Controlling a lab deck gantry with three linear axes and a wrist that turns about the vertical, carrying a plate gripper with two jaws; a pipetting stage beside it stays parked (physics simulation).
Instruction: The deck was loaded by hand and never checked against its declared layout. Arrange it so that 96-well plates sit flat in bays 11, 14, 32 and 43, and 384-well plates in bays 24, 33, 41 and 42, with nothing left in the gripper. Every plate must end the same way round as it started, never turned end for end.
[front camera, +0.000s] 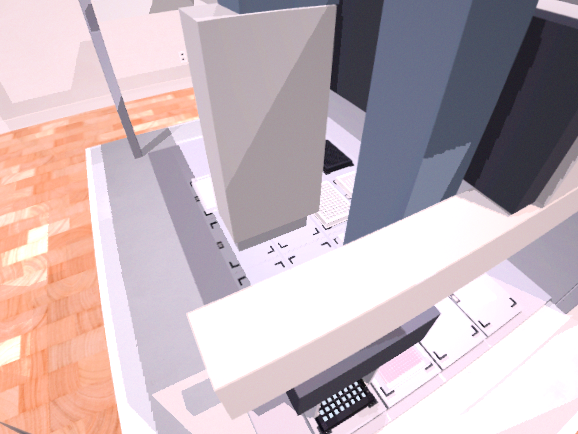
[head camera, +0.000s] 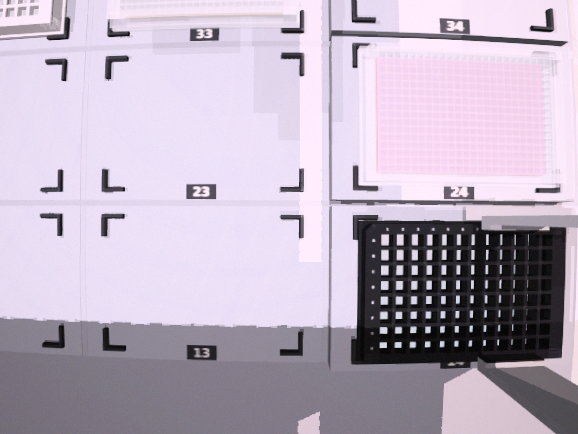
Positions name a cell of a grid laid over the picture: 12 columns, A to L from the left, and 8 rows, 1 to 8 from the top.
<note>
In view: my gripper (head camera: K6), a pink 384-well plate (head camera: J3), a bay 14 (head camera: H5), a bay 24 (head camera: H2) and a bay 44 (front camera: K6).
The pink 384-well plate is seen too in the front camera view (front camera: I7). My gripper also shows in the front camera view (front camera: G8).
</note>
